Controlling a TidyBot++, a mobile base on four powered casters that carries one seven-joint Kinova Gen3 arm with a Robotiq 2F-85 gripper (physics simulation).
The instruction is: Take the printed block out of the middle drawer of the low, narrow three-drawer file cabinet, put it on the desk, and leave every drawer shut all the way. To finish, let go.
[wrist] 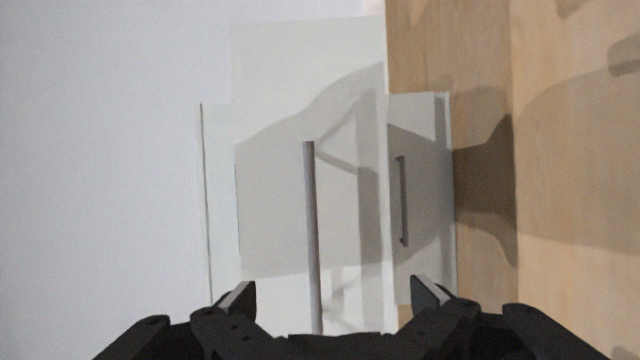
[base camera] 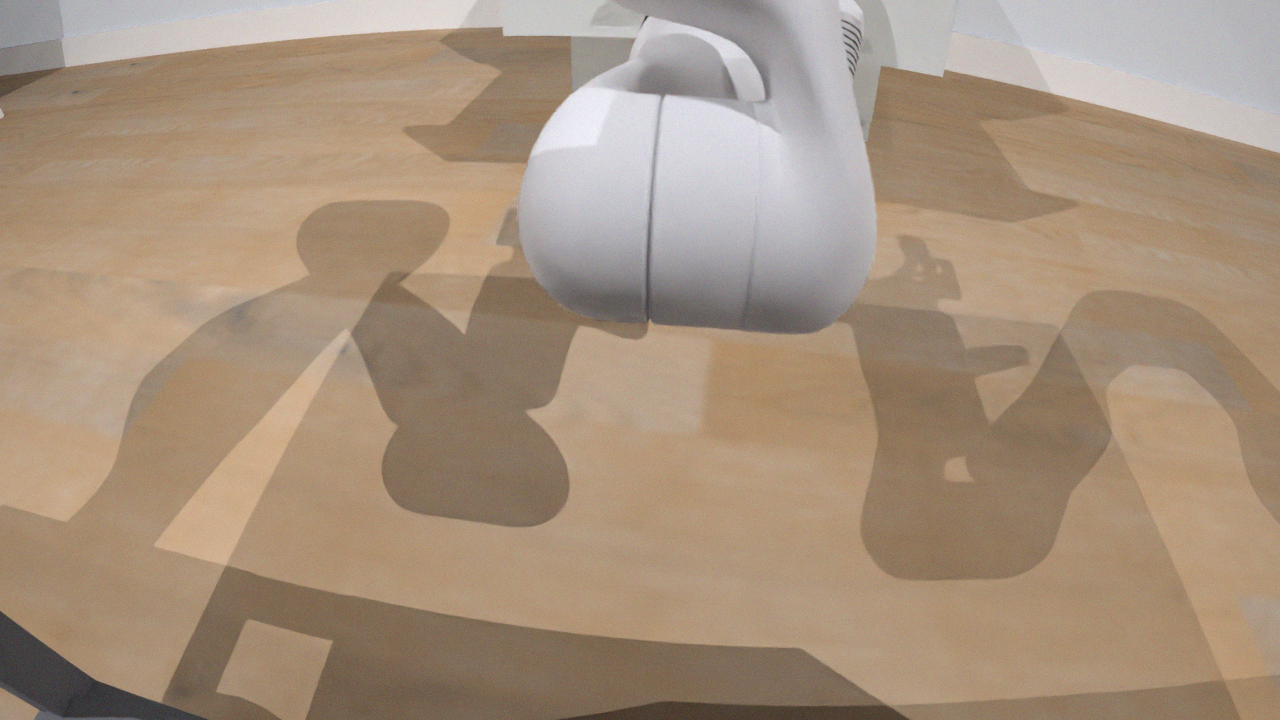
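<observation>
The pale file cabinet shows sideways in the wrist view, and partly behind the arm in the base camera view. One wide drawer front stands out nearer the camera than the parts beside it; it looks like the middle drawer, pulled out. Its long grey bar handle runs down between the two fingers' lines. The lower drawer front with its dark handle is set farther back. My gripper is open and empty, in front of the drawer front. The printed block and the desk do not show.
A pale strip of the cabinet's upper part lies left of the wide front in the wrist view. The wall is behind. Wood floor carries arm shadows. The white arm hides much of the cabinet in the base view.
</observation>
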